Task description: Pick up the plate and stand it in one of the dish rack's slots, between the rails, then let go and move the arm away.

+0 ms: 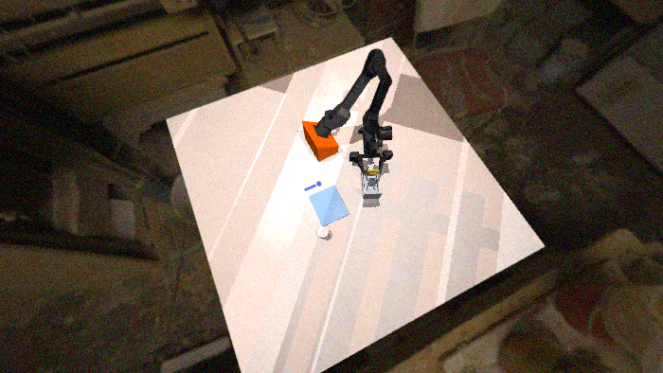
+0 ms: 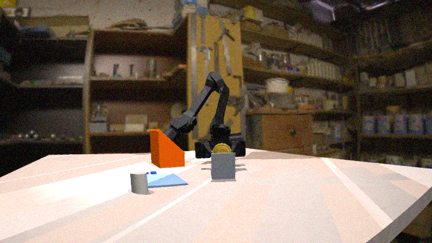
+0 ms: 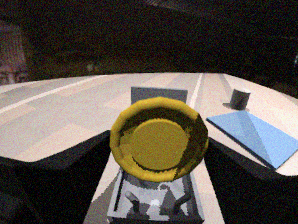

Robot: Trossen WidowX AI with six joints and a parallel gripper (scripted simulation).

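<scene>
Right now my gripper tip is 10 mm past the yellow plate. The rest, counted from my gripper tip: light blue mat 220 mm to the right, 60 mm below, 40 mm ahead; dish rack 40 mm below, 20 mm ahead, 10 mm to the right.
</scene>
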